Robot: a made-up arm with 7 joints.
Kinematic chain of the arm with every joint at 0, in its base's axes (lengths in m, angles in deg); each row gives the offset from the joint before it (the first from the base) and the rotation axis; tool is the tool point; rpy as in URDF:
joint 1: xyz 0.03 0.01 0.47 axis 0 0.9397 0.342
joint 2: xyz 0 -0.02 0.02 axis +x
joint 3: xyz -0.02 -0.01 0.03 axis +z
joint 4: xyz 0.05 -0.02 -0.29 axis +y
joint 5: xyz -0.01 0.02 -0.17 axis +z
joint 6: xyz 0 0 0.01 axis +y
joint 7: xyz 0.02 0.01 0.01 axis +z
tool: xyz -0.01 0.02 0 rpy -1.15 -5.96 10.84
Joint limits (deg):
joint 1: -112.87..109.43
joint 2: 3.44..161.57
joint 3: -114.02..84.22
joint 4: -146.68..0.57
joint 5: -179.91..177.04
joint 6: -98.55..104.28
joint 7: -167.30..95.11
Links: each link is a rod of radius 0.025 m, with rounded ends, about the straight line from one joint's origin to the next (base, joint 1, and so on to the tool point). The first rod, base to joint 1, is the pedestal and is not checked.
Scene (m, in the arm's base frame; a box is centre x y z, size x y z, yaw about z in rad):
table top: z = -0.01
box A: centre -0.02 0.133 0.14 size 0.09 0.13 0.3 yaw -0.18
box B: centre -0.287 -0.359 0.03 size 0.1 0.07 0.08 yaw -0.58
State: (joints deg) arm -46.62 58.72 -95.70 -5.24 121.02 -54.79 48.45
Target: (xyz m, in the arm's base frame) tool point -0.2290 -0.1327 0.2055
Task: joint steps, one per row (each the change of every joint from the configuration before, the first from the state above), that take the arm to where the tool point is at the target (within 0.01 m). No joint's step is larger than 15 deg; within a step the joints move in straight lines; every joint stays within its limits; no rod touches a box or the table.
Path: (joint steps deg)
1: 3.49 -13.82 -4.58 -3.88 -14.77 -10.10 -3.06
2: 3.49 -13.82 -4.58 -3.87 -14.76 -10.09 -3.05
3: 3.49 -13.82 -4.58 -3.88 -14.77 -10.10 -3.06
4: 3.50 -13.82 -4.58 -3.88 -14.76 -10.10 -3.05
5: 13.39 1.38 0.00 -6.33 13.01 8.21 3.22
6: 13.40 1.37 0.00 -6.32 13.01 8.21 3.22
7: 13.40 1.38 0.00 -6.33 13.01 8.21 3.23
8: 13.39 1.38 0.00 -6.33 13.01 8.21 3.22
9: 13.40 1.37 0.00 -6.33 13.02 8.21 3.22

